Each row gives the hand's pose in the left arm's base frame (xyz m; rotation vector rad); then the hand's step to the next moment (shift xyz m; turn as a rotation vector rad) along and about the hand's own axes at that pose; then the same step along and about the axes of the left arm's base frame.
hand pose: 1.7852 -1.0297 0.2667 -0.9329 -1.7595 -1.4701
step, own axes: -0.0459 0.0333 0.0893 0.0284 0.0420 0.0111
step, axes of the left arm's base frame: 0.0491 0.0869 -0.0351 0.0200 0.0190 0.0440
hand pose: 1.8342 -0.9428 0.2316 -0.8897 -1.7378 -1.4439
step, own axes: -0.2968 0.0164 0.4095 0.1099 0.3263 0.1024
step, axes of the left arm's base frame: 0.1333 0.3854 -0.2996 0.2113 0.1557 0.2453
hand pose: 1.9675 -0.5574 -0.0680 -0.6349 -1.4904 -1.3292
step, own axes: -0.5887 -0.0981 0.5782 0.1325 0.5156 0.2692
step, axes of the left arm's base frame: -0.0609 0.6506 -0.5134 0.3136 0.3562 0.3614
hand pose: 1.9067 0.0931 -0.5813 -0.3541 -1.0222 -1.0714
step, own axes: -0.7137 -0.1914 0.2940 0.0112 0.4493 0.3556
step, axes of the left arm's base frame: -0.3855 0.5047 -0.4786 0.2006 0.4507 0.2917
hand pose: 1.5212 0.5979 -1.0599 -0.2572 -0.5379 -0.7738
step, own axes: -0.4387 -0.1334 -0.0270 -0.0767 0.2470 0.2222
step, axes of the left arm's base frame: -0.3452 0.1564 -0.2596 0.0517 0.3078 0.1373
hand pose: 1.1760 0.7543 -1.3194 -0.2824 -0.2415 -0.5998
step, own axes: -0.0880 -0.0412 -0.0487 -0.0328 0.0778 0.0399
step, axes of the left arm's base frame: -0.0876 -0.0029 -0.0643 0.0136 0.0915 0.0125
